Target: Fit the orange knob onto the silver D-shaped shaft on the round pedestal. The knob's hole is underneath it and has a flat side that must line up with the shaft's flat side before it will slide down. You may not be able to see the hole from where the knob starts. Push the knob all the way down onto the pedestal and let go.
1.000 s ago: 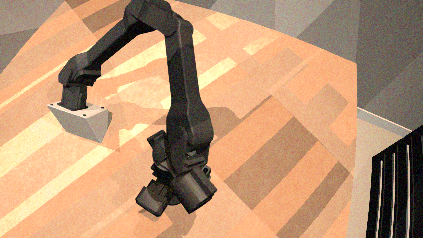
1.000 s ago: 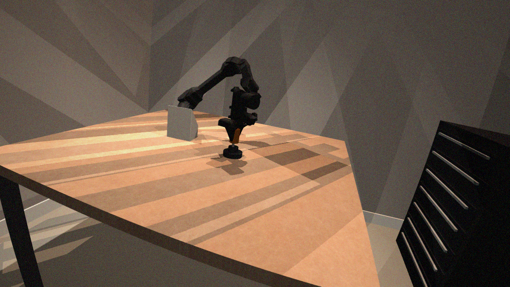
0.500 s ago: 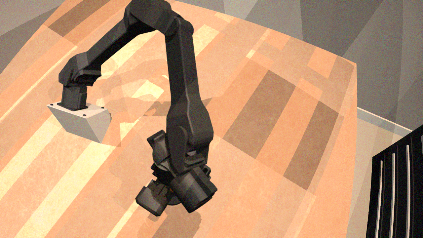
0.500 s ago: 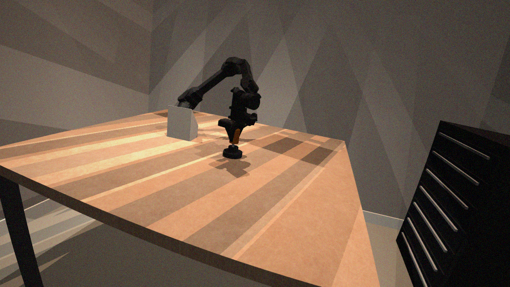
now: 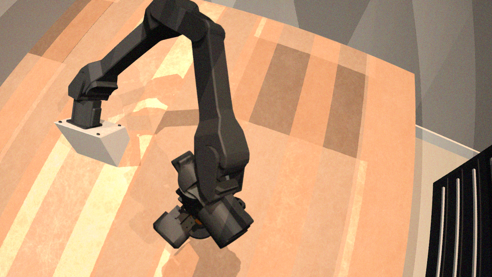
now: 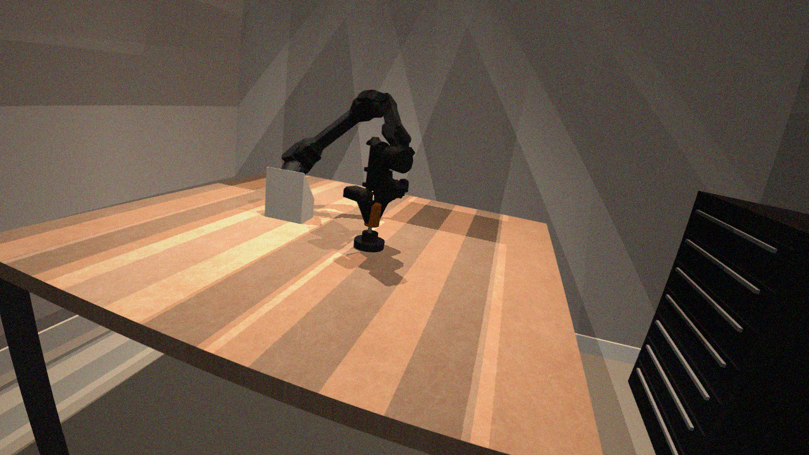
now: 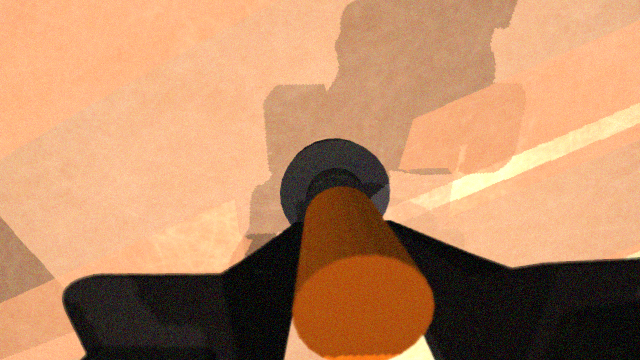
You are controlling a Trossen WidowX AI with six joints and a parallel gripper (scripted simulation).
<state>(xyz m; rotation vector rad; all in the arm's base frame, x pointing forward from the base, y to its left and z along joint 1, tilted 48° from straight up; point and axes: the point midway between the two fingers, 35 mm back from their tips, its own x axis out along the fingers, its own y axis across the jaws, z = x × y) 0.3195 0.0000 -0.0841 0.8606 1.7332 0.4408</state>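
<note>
My gripper tip is 30 mm below the orange knob. The rest, counted from my gripper tip: round pedestal (40 mm below).
</note>
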